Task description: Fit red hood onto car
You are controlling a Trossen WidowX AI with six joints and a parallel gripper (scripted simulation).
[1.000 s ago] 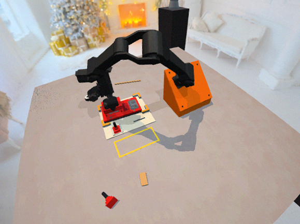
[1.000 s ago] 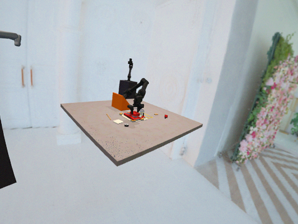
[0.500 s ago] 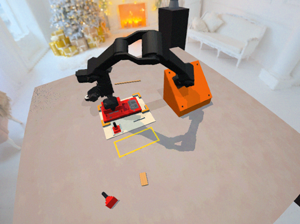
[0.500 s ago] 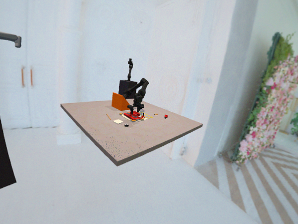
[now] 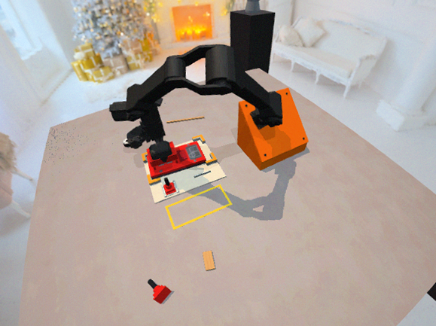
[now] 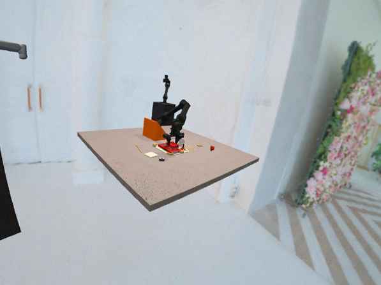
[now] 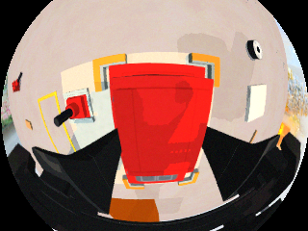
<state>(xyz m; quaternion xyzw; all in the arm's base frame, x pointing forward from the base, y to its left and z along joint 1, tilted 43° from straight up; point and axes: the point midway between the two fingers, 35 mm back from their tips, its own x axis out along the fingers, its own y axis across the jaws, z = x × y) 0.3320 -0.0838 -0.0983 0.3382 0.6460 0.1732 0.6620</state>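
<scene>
My gripper tip is 1 cm to the right of the grey engine block and 3 cm above it. The rest, counted from my gripper tip: white card: 3 cm behind, 21 cm to the right, 5 cm below; black-and-white ring: 9 cm ahead, 21 cm to the right, 5 cm below; hood: 1 cm above.
</scene>
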